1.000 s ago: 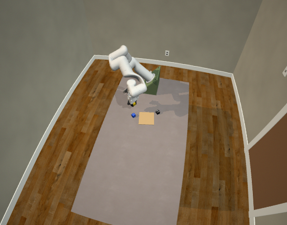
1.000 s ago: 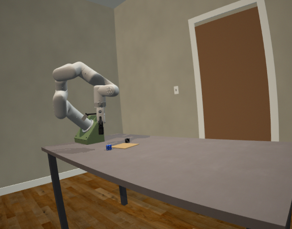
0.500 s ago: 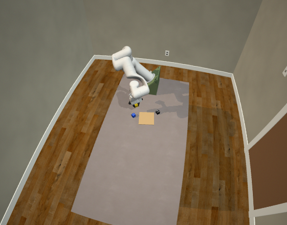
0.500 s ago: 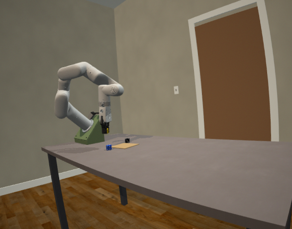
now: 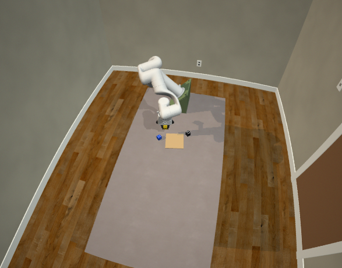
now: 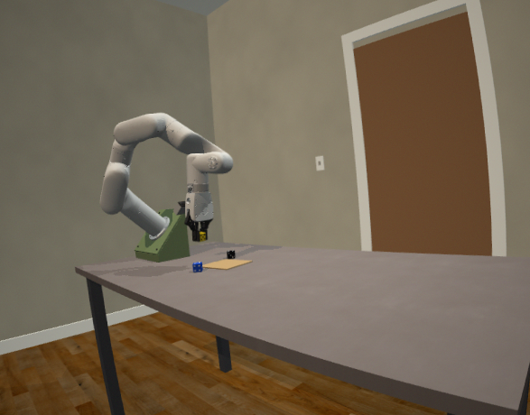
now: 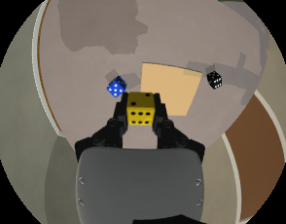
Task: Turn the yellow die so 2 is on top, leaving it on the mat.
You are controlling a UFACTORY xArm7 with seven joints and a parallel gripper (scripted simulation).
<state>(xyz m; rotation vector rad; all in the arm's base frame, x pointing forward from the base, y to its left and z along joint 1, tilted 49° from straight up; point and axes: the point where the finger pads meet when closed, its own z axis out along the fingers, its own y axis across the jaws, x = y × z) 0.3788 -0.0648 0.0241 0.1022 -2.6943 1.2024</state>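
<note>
Right now the tan mat is 120 mm below my hand, 80 mm to the left of it and 40 mm ahead of it. The rest, counted from my hand: blue die: 110 mm below, 50 mm to the right, 30 mm ahead; then yellow die: 10 mm below; then black die: 170 mm to the left, 110 mm below, 40 mm behind.
</note>
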